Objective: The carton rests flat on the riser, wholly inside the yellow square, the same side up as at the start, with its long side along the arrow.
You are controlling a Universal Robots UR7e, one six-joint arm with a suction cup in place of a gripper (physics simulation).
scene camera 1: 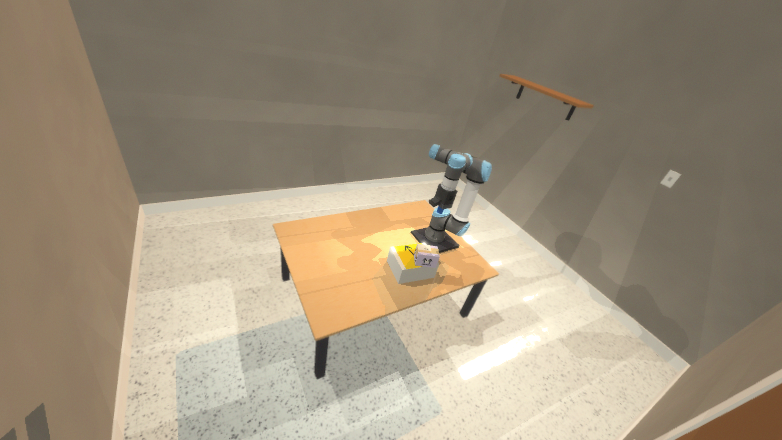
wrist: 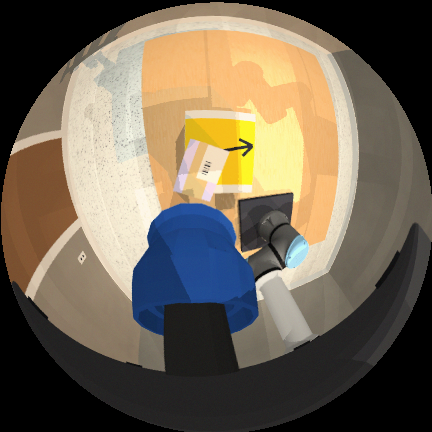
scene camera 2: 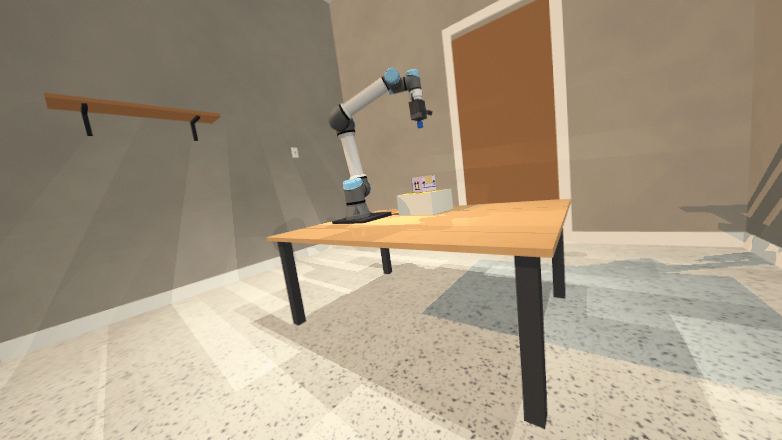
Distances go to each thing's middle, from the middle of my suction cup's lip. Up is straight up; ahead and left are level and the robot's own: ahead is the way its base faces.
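Labels:
Suction cup position: my suction cup is 340 mm above the carton (wrist: 201, 165), 10 mm to the left of it and 20 mm past it. White riser (scene camera 2: 431, 202): 450 mm below my suction cup, 70 mm to the right of it, 20 mm ahead of it. Going by their middles, the carton is the nearest to my suction cup of the things named here.

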